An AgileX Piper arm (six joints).
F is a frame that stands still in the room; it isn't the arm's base.
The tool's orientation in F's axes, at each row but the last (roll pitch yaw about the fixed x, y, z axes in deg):
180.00 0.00 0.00
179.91 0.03 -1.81
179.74 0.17 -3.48
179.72 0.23 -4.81
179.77 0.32 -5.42
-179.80 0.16 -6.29
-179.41 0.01 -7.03
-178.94 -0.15 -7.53
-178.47 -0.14 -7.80
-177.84 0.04 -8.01
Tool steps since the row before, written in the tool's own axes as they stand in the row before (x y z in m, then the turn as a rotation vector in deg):
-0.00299 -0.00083 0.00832 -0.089 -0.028 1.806
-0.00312 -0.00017 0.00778 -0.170 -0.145 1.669
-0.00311 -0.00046 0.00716 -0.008 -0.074 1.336
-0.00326 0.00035 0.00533 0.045 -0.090 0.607
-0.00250 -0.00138 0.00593 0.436 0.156 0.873
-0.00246 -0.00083 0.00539 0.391 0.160 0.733
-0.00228 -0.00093 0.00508 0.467 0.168 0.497
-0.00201 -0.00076 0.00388 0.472 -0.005 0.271
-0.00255 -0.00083 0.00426 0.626 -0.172 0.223
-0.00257 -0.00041 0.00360 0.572 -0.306 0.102
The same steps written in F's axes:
-0.00299 0.00083 -0.00832 -0.089 0.028 -1.806
-0.00312 0.00026 -0.00778 -0.166 0.148 -1.669
-0.00310 0.00062 -0.00715 -0.008 0.069 -1.336
-0.00330 -0.00010 -0.00532 0.050 0.083 -0.608
-0.00239 0.00159 -0.00592 0.414 -0.200 -0.875
-0.00237 0.00111 -0.00538 0.369 -0.199 -0.735
-0.00214 0.00125 -0.00507 0.443 -0.219 -0.499
-0.00187 0.00109 -0.00387 0.470 -0.052 -0.270
-0.00239 0.00128 -0.00424 0.645 0.091 -0.217
-0.00247 0.00090 -0.00358 0.610 0.227 -0.091

